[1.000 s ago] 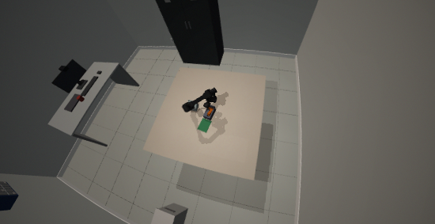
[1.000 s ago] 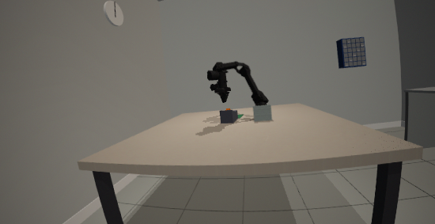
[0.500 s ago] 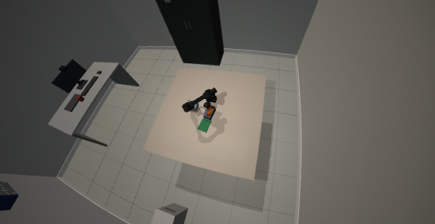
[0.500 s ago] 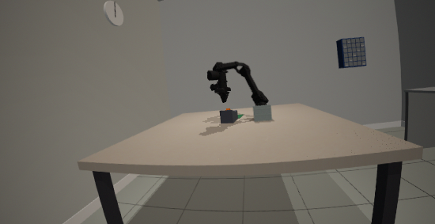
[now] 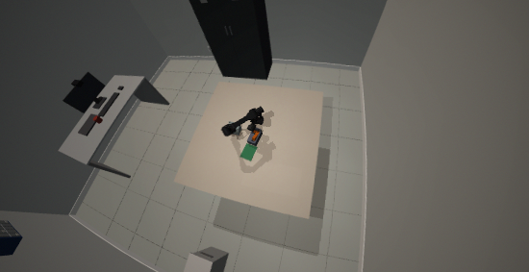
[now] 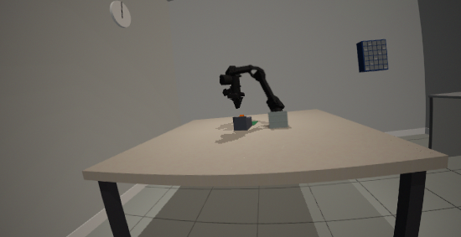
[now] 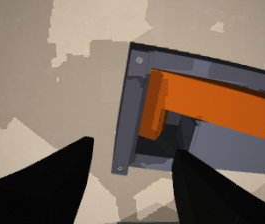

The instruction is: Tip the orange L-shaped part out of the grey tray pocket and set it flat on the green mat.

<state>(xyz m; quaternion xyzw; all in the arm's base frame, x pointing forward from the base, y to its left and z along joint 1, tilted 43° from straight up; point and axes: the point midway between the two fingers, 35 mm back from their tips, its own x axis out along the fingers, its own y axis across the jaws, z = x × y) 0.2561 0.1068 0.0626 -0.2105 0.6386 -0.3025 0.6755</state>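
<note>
Now: gripper tip 100 mm above the orange L-shaped part, 50 mm to the left of it and 10 mm past it. Round my gripper tip: green mat 220 mm to the right, 160 mm below, 40 mm behind.
</note>
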